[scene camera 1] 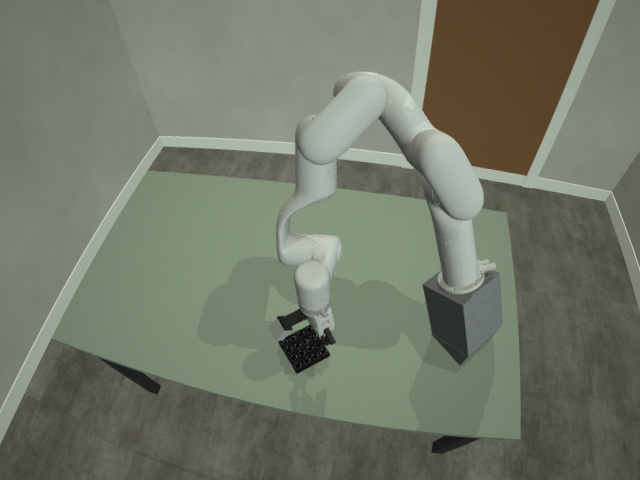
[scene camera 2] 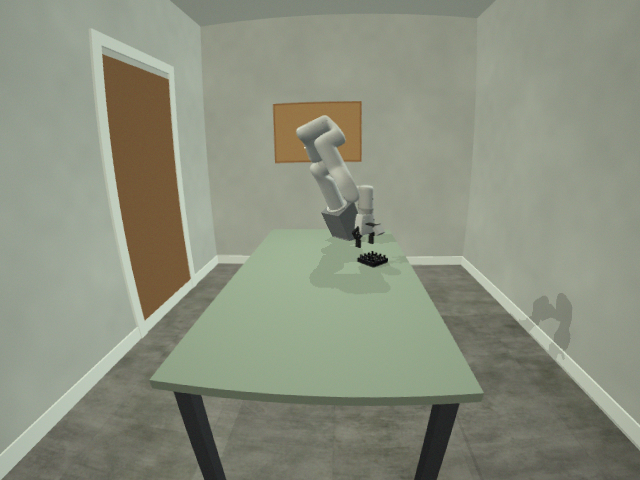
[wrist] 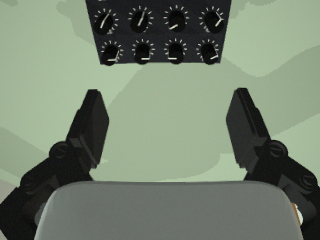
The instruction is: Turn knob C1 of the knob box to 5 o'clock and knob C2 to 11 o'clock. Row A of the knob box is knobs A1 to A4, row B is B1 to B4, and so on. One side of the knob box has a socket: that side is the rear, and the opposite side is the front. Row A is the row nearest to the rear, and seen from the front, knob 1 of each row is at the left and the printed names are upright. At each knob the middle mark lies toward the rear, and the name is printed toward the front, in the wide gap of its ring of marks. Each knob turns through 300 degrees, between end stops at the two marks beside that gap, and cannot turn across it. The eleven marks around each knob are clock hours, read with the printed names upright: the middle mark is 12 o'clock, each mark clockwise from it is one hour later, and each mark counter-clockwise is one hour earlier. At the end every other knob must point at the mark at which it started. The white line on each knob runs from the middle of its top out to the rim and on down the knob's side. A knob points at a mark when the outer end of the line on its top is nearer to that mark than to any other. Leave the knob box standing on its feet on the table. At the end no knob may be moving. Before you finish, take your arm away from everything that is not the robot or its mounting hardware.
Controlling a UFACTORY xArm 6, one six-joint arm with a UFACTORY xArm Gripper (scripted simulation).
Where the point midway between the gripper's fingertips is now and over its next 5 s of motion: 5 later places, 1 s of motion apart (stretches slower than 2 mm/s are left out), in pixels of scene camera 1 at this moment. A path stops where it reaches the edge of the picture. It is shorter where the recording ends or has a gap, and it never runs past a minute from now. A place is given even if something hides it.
My gripper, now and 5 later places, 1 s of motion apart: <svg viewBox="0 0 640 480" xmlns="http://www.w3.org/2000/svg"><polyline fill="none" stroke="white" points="317,329 316,333 314,338 313,345 313,348 314,351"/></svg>
